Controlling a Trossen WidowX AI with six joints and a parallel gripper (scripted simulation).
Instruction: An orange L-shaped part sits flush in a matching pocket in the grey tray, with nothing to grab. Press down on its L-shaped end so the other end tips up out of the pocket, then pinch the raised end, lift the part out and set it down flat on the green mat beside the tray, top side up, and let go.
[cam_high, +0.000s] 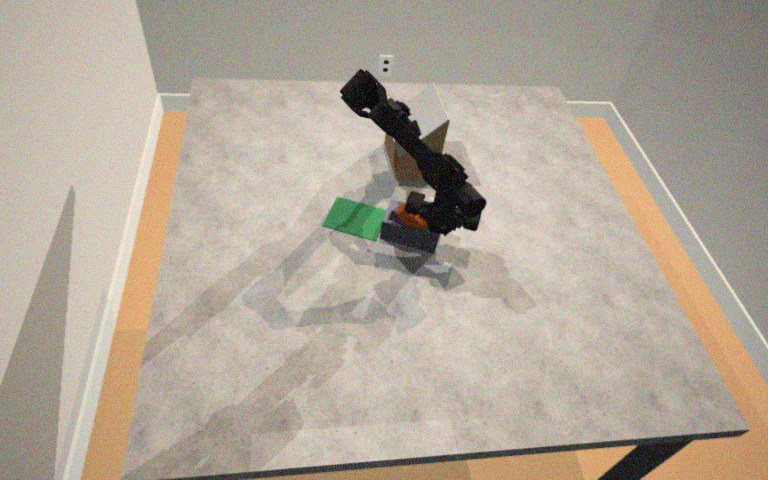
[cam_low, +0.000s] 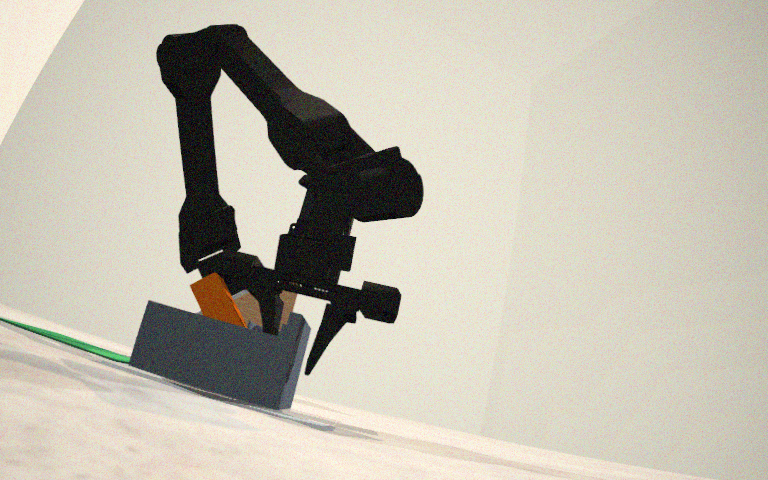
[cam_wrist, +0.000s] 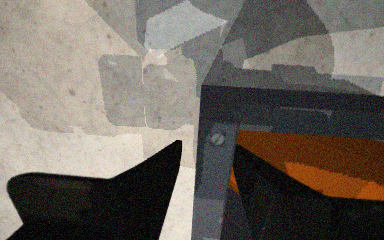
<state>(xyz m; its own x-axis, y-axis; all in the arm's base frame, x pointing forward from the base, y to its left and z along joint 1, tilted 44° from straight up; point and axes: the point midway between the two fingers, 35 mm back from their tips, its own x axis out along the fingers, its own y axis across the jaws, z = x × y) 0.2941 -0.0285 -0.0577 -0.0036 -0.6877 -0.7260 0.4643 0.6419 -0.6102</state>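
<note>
Right now the orange L-shaped part is 30 mm behind my gripper tip, 40 mm to the right of it and 10 mm above it. The rest, counted from my gripper tip: green mat (110 mm behind, 200 mm to the right, 50 mm below).
</note>
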